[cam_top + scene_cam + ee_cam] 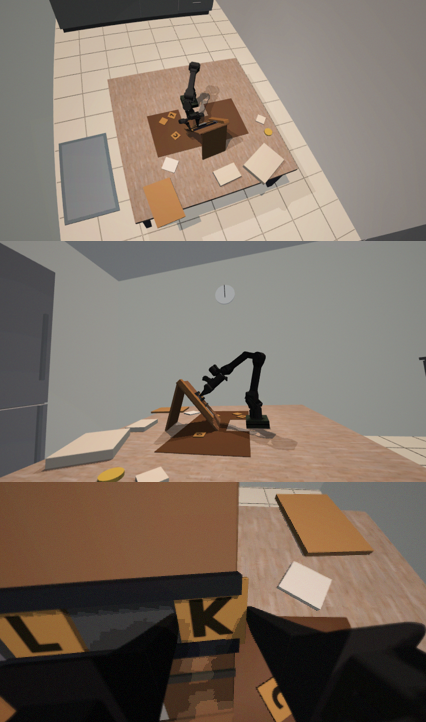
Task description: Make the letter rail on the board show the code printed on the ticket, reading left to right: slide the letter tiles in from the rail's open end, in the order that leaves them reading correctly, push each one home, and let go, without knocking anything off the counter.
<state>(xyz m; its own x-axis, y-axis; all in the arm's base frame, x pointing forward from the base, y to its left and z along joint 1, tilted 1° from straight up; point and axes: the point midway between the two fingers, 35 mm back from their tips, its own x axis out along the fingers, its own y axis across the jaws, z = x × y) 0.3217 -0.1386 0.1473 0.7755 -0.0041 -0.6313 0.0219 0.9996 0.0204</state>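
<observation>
My gripper tip is now 60 mm past the white ticket, 100 mm to the right of it and 90 mm above it. Also, from my gripper tip: c tile 90 mm behind, 110 mm to the right, 170 mm below; then cream slab 370 mm ahead, 100 mm to the left, 160 mm below; then orange panel 350 mm ahead, 400 mm to the right, 160 mm below.
</observation>
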